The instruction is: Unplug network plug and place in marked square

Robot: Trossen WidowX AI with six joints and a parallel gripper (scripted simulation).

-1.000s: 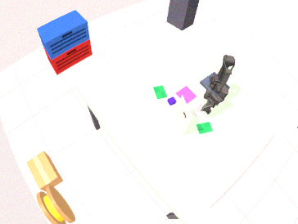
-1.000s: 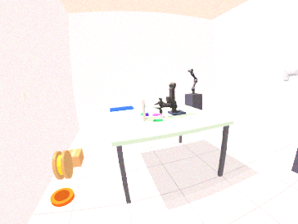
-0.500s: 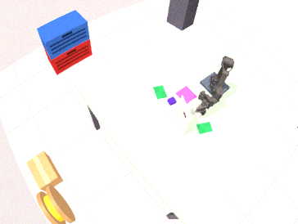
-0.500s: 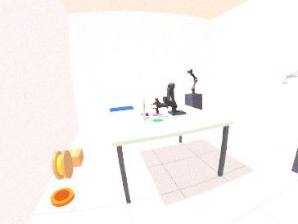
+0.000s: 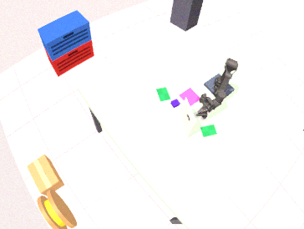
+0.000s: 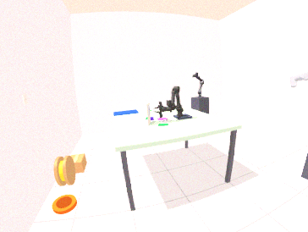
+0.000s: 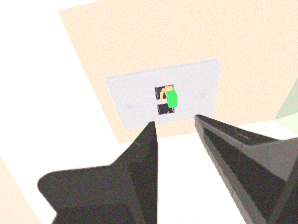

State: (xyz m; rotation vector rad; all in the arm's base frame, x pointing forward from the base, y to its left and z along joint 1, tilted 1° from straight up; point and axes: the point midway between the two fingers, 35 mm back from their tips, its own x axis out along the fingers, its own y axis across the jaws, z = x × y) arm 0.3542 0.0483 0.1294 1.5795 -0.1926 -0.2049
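Now: gripper tip 4 cm short of the network plug and 2 cm to the left of it. Round my gripper tip: magenta marked square (17 cm behind, 15 cm to the right, 16 cm below); then purple cube (4 cm behind, 18 cm to the right, 14 cm below); then upright panel (6 cm ahead, 3 cm to the right, 5 cm below).
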